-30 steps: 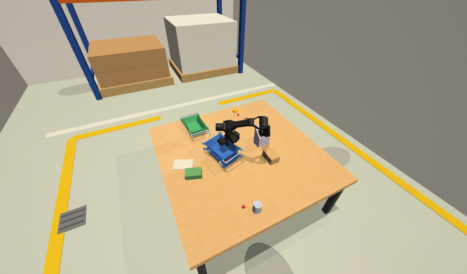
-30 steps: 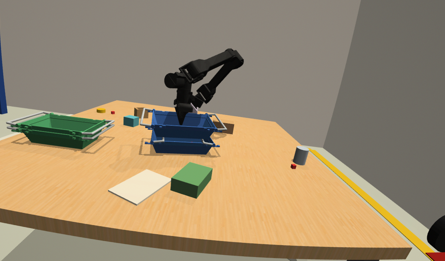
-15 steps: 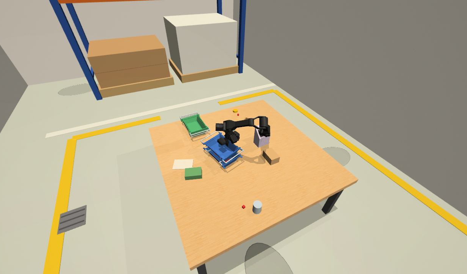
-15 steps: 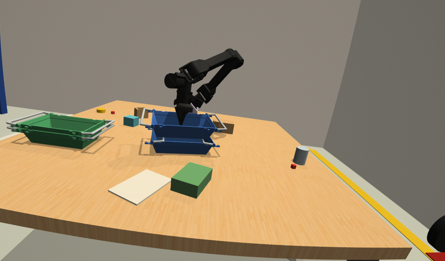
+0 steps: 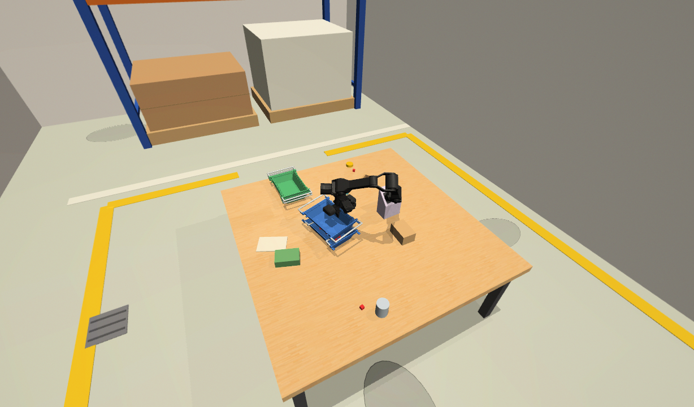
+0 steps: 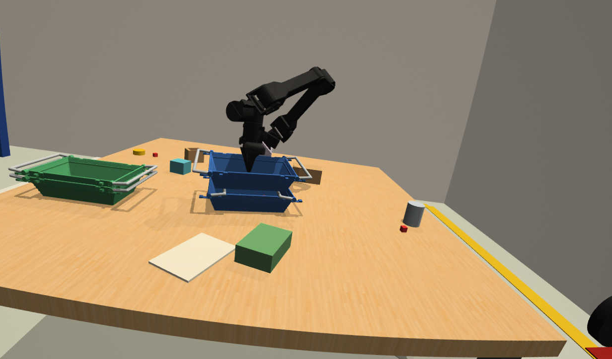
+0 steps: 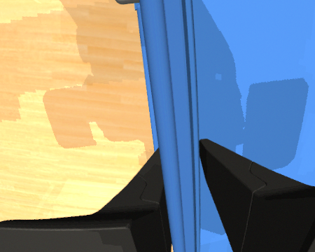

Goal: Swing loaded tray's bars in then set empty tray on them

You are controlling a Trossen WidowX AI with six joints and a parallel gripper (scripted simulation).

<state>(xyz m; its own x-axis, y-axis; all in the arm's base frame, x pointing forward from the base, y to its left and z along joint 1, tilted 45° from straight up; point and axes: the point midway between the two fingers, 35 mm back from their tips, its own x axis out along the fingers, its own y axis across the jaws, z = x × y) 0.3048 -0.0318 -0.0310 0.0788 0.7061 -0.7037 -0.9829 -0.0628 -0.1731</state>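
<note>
The blue tray is 70 mm ahead of my gripper tip, 30 mm above it and 10 mm to the left of it. Also, from my gripper tip: cream sheet 370 mm ahead, 80 mm to the right, 80 mm below; teal cube 270 mm to the right, 190 mm behind, 60 mm below; green block 340 mm ahead, 70 mm below, 60 mm to the left.
</note>
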